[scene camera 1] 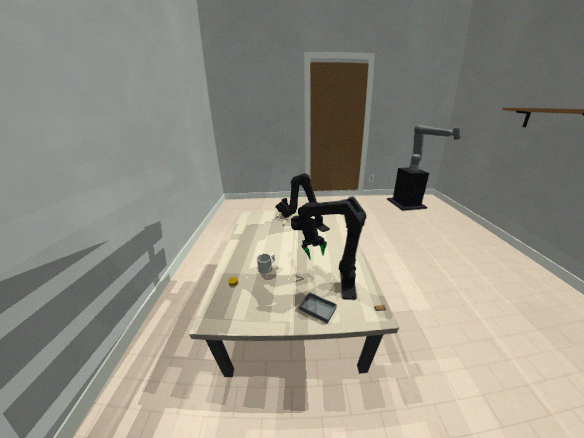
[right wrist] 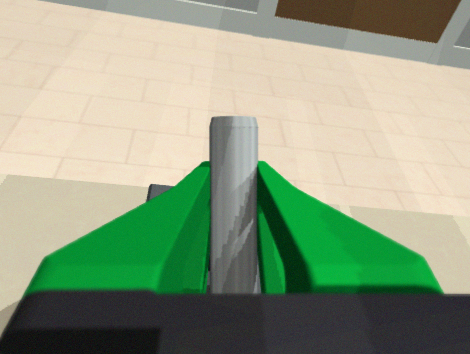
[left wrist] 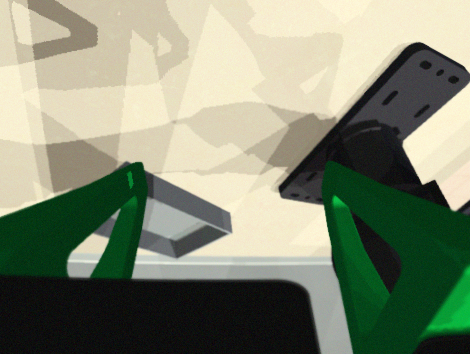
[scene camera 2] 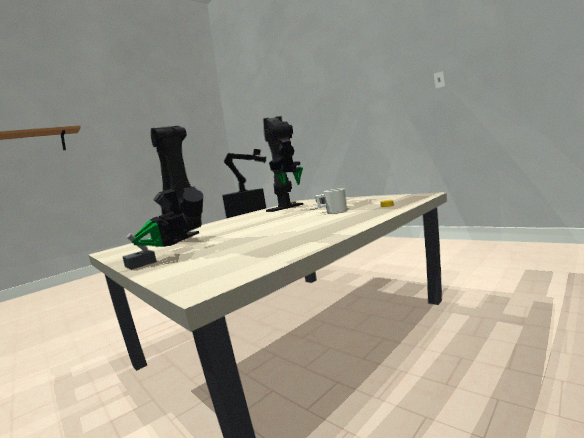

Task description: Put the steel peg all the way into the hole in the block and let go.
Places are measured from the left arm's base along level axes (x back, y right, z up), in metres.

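Where they show: left gripper, fingertip midpoint: (scene camera 1: 316, 257) (left wrist: 234, 175) (scene camera 2: 291, 184); right gripper, fingertip midpoint: (right wrist: 233, 176) (scene camera 2: 132, 242); left arm's base, link origin: (scene camera 1: 348, 284) (left wrist: 358, 138) (scene camera 2: 285, 207); right arm's base, link origin: (scene camera 1: 318, 225) (scene camera 2: 178, 239).
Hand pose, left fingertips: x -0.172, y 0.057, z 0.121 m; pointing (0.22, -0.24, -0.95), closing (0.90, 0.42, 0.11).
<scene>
Each offset is from my left fingertips to the top centre of the thing. "*": to the spot under its first point.
The steel peg @[dy +0.736, dx -0.273, dz -0.029 m] (scene camera 2: 144, 248) (right wrist: 233, 142) is between the fingers of my right gripper (scene camera 2: 134, 242) (right wrist: 233, 176), which is shut on it. In scene camera 2 the peg is tilted, and its lower end is at the top of the dark block @[dy +0.742, dx -0.276, dz -0.089 m] (scene camera 2: 139, 260) (right wrist: 159, 191). Whether the tip is in the hole cannot be told. The block lies on the table at the left of that view; in the right wrist view a corner shows behind a finger. My left gripper (scene camera 1: 315, 252) (scene camera 2: 291, 178) (left wrist: 234, 175) is open and empty above the table, far from the block.
A grey mug @[* dy -0.027, dx -0.277, dz -0.051 m] (scene camera 1: 264, 264) (scene camera 2: 336, 201) and a yellow disc @[dy -0.117, dx -0.435, dz -0.102 m] (scene camera 1: 233, 281) (scene camera 2: 387, 203) are on the table (scene camera 1: 295, 336) (scene camera 2: 280, 262). A dark tray @[dy -0.228, dx +0.022, dz -0.093 m] (scene camera 1: 314, 315) (left wrist: 192, 197) lies near the left arm's base. A small brown piece @[dy -0.202, dx +0.311, dz -0.113 m] (scene camera 1: 380, 308) lies near the table's right edge in scene camera 1.
</scene>
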